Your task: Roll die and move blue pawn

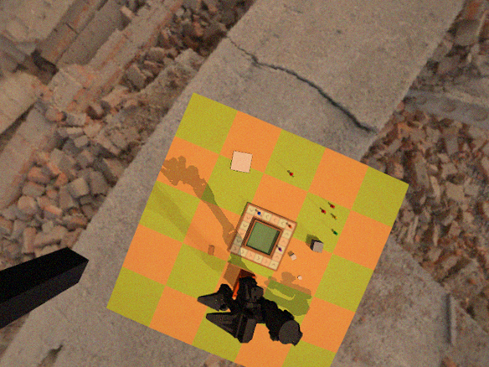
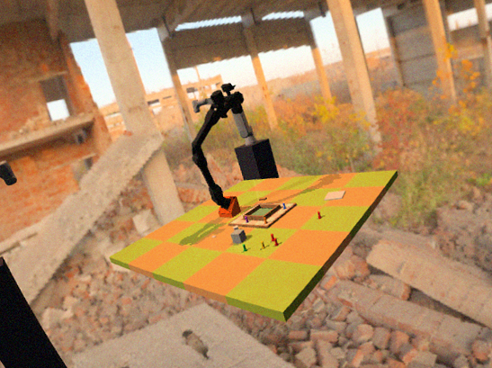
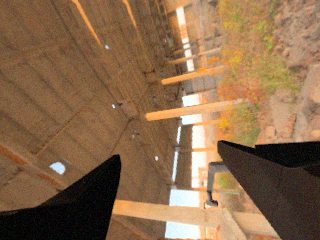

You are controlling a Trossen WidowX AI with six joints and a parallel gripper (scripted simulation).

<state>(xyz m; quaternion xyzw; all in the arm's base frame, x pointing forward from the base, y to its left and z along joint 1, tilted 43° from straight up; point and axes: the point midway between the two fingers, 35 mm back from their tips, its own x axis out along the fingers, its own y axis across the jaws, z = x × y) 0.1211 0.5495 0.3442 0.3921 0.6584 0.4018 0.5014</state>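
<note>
Right now my gripper tip is 69 cm above the die, 37 cm to the left of it and 8 cm short of it. From my gripper tip the other things lie so: small brown block: 69 cm below, 10 cm behind, 4 cm to the left; then green sunken tray: 69 cm below, 17 cm to the right, 10 cm ahead; then blue pawn: 67 cm below, 20 cm ahead, 10 cm to the right.
</note>
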